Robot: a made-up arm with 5 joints. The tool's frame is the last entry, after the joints.
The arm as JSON. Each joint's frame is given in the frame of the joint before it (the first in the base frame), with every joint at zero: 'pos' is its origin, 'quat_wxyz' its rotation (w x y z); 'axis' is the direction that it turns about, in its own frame. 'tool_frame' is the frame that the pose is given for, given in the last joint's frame.
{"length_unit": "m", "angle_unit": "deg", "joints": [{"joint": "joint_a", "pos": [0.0, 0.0, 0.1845], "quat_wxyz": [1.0, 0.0, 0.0, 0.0], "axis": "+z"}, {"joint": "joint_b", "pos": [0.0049, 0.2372, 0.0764], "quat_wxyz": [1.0, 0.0, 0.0, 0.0], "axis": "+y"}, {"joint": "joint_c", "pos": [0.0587, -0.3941, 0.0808], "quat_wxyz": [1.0, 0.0, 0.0, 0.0], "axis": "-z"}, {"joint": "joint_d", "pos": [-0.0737, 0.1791, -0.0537], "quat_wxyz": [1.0, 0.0, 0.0, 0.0], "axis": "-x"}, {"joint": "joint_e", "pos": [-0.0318, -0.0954, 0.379], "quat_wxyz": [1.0, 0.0, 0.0, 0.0], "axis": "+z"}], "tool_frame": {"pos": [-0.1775, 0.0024, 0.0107], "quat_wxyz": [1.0, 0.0, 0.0, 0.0]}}
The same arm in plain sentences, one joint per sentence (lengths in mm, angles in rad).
The arm has five revolute joints in a row. What follows holds with every joint at zero, and every direction is one of the base frame's. Joint 1 sits 184.5 mm along +z from the base frame's origin and turns about +z. Joint 2 sits 4.9 mm along +x and 237.2 mm along +y and 76.4 mm along +z from joint 1 and turns about +y. Joint 3 sits 58.7 mm along +x and 394.1 mm along -y and 80.8 mm along +z from joint 2 and turns about -z. Joint 4 sits 73.7 mm along -x and 179.1 mm along +y and 53.7 mm along -z from joint 3 and turns about -x. Joint 5 sits 31.8 mm along -x and 95.4 mm along -y and 379 mm along +z from joint 4 and turns about +z. The tool frame, which is the frame that the pose is given for, sits 177.5 mm along -x and 2.4 mm along +y and 10.7 mm along +z from joint 5; its axes are parallel to the base frame's.
